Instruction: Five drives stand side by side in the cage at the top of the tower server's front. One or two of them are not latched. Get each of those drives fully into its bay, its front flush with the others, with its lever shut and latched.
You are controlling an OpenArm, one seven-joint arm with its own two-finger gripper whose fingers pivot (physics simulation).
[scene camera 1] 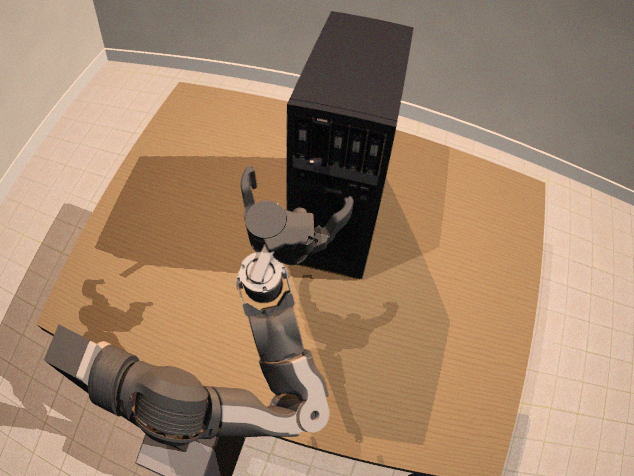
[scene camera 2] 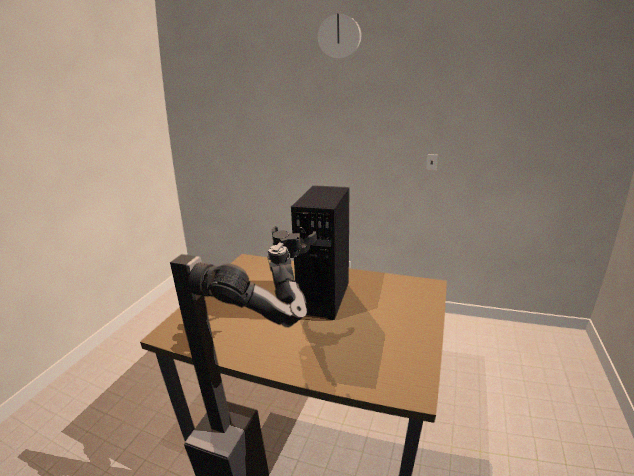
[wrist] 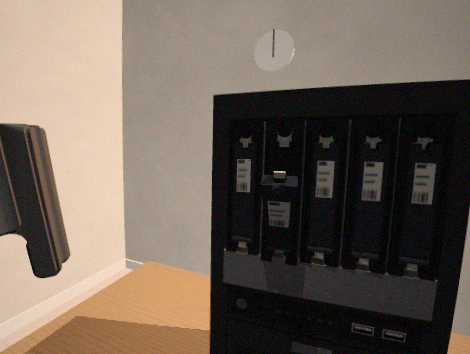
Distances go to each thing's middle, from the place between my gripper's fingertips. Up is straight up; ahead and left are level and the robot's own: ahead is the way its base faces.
Labels:
I see my gripper 8 cm short of the lever point(wrist: 279, 199) and 2 cm above it. The rest, counted from my hand: black tower server point(scene camera 1: 355, 74) (27 cm ahead, 19 cm below, 2 cm to the right).

